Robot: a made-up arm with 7 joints.
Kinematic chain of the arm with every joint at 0, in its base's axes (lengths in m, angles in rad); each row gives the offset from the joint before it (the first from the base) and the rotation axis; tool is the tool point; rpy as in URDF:
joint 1: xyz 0 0 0.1 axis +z
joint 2: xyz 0 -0.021 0.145 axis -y
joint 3: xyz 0 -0.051 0.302 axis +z
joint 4: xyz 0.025 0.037 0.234 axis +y
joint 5: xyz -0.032 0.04 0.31 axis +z
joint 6: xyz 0 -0.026 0.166 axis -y
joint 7: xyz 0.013 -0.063 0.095 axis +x
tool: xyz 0 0 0 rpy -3.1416 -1.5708 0
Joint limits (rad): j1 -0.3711..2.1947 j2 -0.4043..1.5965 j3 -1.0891..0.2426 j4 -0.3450..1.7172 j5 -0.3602..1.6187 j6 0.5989..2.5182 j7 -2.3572..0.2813
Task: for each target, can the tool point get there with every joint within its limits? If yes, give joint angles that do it. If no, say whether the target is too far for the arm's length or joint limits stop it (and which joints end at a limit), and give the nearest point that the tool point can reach.
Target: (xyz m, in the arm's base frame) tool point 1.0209 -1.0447 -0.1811
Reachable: no: too far | nearest point 0.7055 -0.7808 0.0018 | short by 0.450 m
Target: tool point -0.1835 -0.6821 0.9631
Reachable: yes | joints 1.1459 0.7629 -0.9519 0.2334 0.2256 1.9459 -1.9067
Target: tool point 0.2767 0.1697 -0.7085
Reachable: no: joint limits stop it (at a limit: joint 1, joint 2, joint 3, joint 4, joint 5) | nearest point 0.6055 -0.6523 -0.0270 | short by 1.117 m
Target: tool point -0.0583 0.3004 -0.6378
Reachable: no: joint limits stop it (at a limit: joint 1, joint 2, joint 4, joint 5) | nearest point -0.8205 0.3391 -0.0182 | short by 0.983 m
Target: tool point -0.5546 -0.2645 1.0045
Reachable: yes | joints 0.2950 0.9054 -0.0048 0.7012 0.0786 2.0767 -1.0339
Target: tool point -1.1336 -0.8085 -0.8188
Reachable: no: too far | nearest point -0.8198 -0.5847 -0.0565 | short by 0.854 m
